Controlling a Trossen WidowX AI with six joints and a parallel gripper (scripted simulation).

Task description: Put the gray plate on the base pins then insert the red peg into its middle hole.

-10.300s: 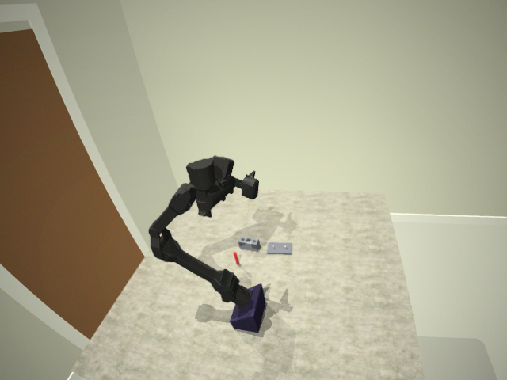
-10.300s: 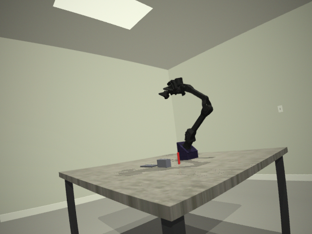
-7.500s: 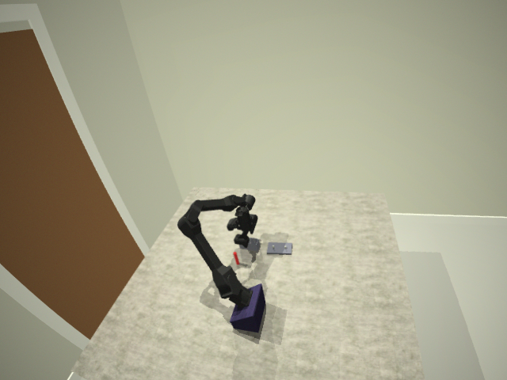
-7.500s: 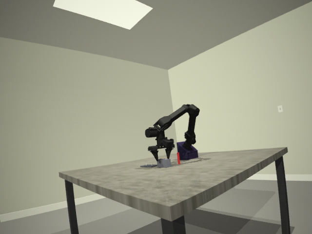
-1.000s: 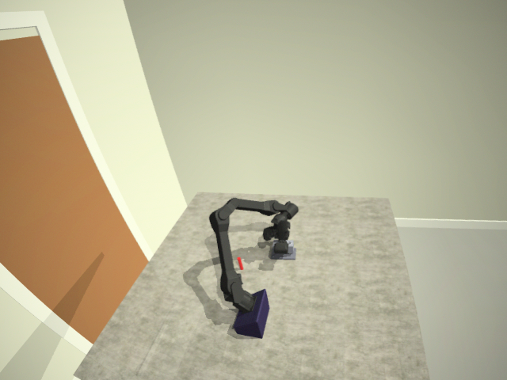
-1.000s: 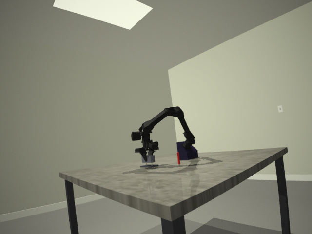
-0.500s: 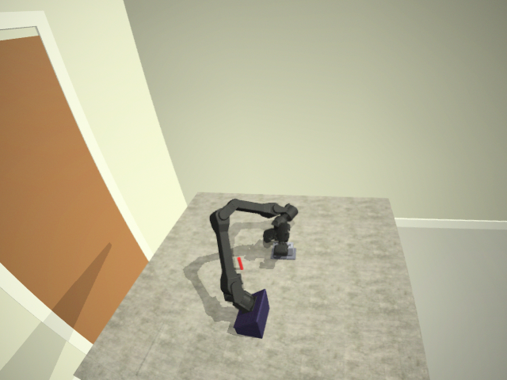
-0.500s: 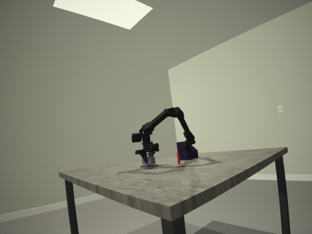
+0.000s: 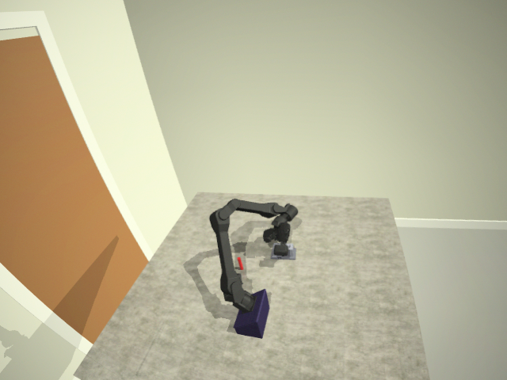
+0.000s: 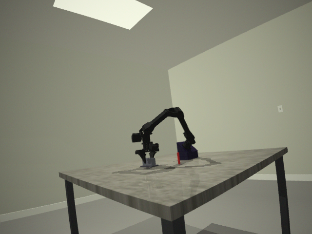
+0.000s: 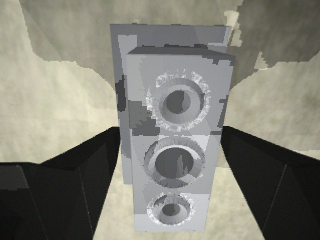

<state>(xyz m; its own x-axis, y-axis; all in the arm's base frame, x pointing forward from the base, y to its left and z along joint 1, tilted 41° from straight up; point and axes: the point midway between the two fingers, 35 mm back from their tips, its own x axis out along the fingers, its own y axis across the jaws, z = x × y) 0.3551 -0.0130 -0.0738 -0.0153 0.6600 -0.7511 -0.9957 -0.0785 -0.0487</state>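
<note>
The gray plate lies 20 mm above my gripper tip. The rest, counted from my gripper tip: pin base: 20 mm below; red peg: 120 mm behind, 180 mm to the left, 10 mm above.
</note>
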